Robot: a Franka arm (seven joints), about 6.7 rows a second.
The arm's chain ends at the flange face. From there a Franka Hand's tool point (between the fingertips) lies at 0.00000 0.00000 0.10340 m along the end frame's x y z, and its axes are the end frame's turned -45 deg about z.
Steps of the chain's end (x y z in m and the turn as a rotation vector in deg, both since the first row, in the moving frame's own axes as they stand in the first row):
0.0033 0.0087 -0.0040 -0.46 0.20 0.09
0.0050 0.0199 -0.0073 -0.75 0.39 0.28
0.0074 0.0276 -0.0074 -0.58 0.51 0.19
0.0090 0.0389 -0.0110 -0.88 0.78 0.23
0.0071 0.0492 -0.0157 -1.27 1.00 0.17
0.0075 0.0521 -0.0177 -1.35 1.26 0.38
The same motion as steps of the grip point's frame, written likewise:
-0.0042 0.0093 -0.0040 -0.47 -0.18 0.09
-0.0110 0.0191 -0.0073 -0.81 -0.25 0.28
-0.0144 0.0261 -0.0074 -0.77 -0.05 0.19
-0.0213 0.0360 -0.0110 -1.17 -0.07 0.23
-0.0301 0.0427 -0.0157 -1.61 -0.19 0.17
-0.0317 0.0455 -0.0178 -1.85 -0.06 0.38

